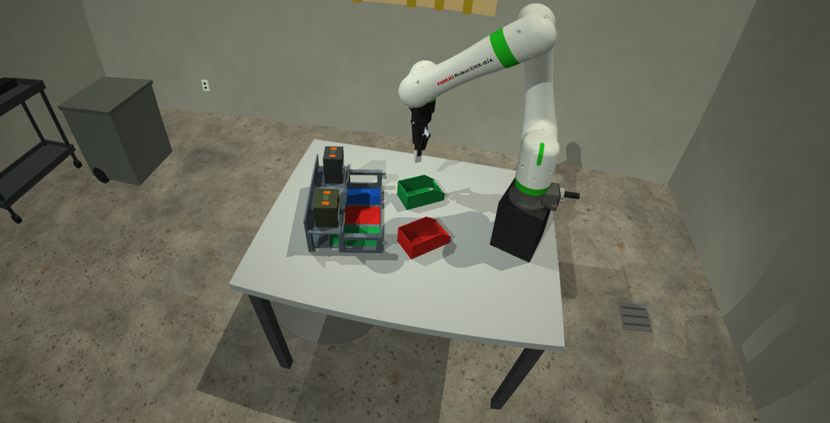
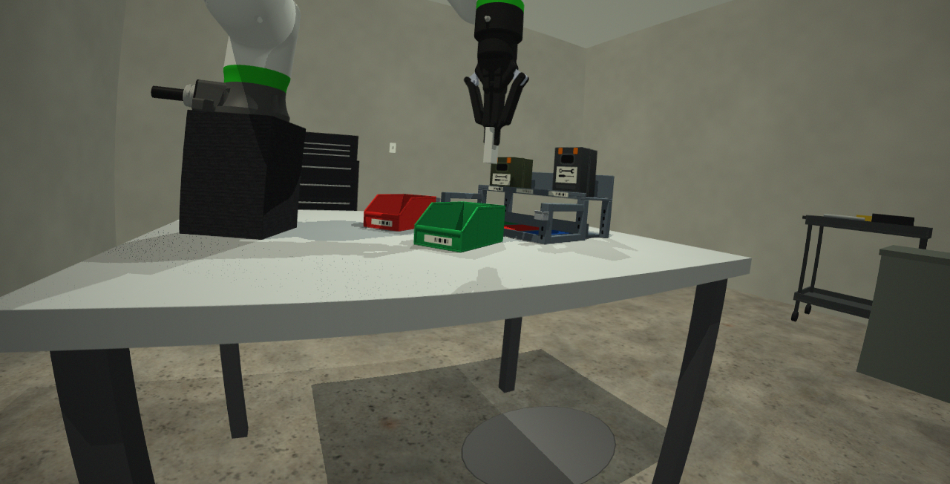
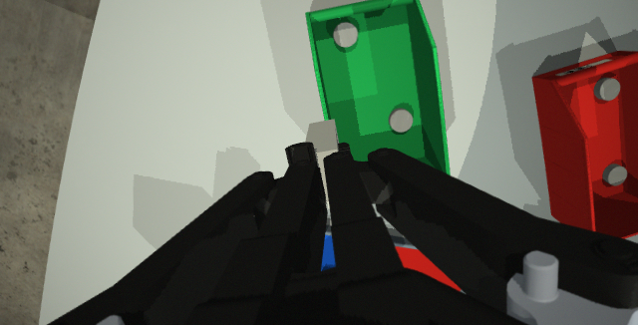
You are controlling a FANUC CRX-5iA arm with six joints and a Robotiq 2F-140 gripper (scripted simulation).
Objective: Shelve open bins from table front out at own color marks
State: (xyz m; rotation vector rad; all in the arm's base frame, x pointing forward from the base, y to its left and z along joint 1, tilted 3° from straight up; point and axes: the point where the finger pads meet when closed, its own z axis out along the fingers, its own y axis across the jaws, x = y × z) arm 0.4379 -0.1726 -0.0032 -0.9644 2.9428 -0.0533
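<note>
My hand is 15 cm above the green bin, 4 cm to the right of it and 3 cm past it. From my hand the other things lie so: red bin 28 cm to the left, 15 cm below, 9 cm behind.
</note>
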